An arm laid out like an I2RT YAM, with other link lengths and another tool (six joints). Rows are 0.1 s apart.
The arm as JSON. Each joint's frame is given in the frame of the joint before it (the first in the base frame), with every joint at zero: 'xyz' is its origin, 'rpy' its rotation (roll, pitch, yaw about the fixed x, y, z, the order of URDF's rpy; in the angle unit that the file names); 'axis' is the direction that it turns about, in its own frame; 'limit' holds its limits. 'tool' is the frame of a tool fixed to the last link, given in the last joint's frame.
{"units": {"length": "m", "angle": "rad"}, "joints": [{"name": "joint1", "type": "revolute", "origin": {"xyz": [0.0, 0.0, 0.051], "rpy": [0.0, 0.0, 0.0]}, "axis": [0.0, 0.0, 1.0], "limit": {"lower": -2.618, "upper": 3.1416}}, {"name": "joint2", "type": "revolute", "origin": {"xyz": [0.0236, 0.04, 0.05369], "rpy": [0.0, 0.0, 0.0]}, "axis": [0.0, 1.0, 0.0], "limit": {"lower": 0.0, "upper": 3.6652}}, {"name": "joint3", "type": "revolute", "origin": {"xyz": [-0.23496, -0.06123, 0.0], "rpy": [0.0, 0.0, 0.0]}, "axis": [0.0, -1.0, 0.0], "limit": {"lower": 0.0, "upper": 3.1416}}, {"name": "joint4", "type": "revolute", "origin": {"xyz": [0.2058, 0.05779, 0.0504], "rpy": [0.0, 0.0, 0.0]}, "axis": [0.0, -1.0, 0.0], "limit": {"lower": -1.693, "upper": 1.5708}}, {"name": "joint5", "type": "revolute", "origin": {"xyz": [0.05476, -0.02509, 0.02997], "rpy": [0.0, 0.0, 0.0]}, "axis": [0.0, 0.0, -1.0], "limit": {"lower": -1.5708, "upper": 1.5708}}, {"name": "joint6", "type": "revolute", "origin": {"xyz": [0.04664, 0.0, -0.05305], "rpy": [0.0, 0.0, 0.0]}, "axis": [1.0, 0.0, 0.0], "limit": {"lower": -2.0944, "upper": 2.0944}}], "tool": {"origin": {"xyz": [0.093, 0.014, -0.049], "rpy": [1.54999, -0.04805, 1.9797]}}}
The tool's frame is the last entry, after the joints.
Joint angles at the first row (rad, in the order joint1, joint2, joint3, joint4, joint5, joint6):
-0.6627 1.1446 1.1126 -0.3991 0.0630 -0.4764
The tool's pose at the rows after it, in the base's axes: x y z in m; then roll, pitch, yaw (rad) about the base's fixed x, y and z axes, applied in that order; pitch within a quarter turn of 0, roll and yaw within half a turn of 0:
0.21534 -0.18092 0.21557 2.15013 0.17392 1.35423
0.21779 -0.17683 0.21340 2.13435 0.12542 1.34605
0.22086 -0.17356 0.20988 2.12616 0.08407 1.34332
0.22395 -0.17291 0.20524 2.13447 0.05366 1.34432
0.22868 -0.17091 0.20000 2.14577 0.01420 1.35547
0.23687 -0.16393 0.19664 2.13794 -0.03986 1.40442
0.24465 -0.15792 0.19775 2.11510 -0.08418 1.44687
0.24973 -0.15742 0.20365 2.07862 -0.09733 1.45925
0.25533 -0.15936 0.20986 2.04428 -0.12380 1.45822
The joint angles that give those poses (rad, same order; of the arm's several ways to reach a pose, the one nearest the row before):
-0.6627 1.1653 1.1342 -0.4115 0.1001 -0.4300
-0.6627 1.1683 1.1355 -0.4208 0.0835 -0.3817
-0.6612 1.1761 1.1332 -0.4237 0.0683 -0.3434
-0.6626 1.1972 1.1381 -0.4292 0.0556 -0.3228
-0.6627 1.2250 1.1486 -0.4399 0.0313 -0.3010
-0.6627 1.2456 1.1566 -0.4448 -0.0370 -0.2808
-0.6629 1.2594 1.1696 -0.4447 -0.0978 -0.2589
-0.6667 1.2600 1.1803 -0.4283 -0.1239 -0.2390
-0.6770 1.2742 1.2049 -0.4193 -0.1481 -0.2057

